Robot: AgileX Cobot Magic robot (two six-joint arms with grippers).
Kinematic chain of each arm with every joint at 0, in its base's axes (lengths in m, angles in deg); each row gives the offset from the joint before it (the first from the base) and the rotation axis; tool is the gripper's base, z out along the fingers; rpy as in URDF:
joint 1: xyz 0 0 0.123 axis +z
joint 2: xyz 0 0 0 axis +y
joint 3: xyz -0.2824 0 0.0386 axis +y
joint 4: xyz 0.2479 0 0.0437 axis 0.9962 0 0.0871
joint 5: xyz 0 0 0 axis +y
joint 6: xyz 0.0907 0 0.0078 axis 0.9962 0 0.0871
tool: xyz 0 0 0 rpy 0 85 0
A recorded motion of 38 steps. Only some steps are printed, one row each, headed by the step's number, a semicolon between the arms.
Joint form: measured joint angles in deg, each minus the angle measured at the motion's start. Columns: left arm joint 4, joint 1, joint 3, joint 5, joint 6, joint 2; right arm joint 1, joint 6, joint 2, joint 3, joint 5, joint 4.
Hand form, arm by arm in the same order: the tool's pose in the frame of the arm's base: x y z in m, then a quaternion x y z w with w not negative. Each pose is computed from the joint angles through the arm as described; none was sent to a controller.
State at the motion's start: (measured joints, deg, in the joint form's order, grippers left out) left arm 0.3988 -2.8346 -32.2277 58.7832 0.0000 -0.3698; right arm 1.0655 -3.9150 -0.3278 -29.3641 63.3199 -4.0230
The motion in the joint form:
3: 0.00 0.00 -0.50 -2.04 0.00 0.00; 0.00 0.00 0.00 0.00 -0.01 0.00
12: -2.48 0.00 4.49 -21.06 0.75 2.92; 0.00 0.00 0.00 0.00 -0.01 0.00
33: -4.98 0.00 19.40 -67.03 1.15 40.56; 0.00 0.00 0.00 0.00 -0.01 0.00
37: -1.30 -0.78 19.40 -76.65 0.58 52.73; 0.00 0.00 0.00 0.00 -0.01 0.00
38: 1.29 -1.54 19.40 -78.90 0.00 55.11; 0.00 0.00 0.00 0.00 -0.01 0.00
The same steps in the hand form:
3: -0.0126 0.0012 0.3025 0.01995 0.81207 -0.01095 0.58312; -0.0091 -0.0059 0.2772 -0.03490 0.85870 -0.04769 0.50907
12: 0.0154 -0.0028 0.3071 0.02004 0.75166 -0.02981 0.65857; -0.0091 -0.0059 0.2772 -0.03490 0.85870 -0.04769 0.50907
33: 0.1376 -0.0058 0.2372 -0.00730 0.78873 -0.02883 0.61402; -0.0091 -0.0059 0.2772 -0.03490 0.85870 -0.04769 0.50907
37: 0.1640 -0.0099 0.2199 0.02191 0.80183 -0.01835 0.59687; -0.0091 -0.0059 0.2772 -0.03490 0.85870 -0.04769 0.50907
38: 0.1687 -0.0138 0.2164 0.04476 0.80158 -0.01858 0.59592; -0.0091 -0.0059 0.2772 -0.03490 0.85870 -0.04769 0.50907

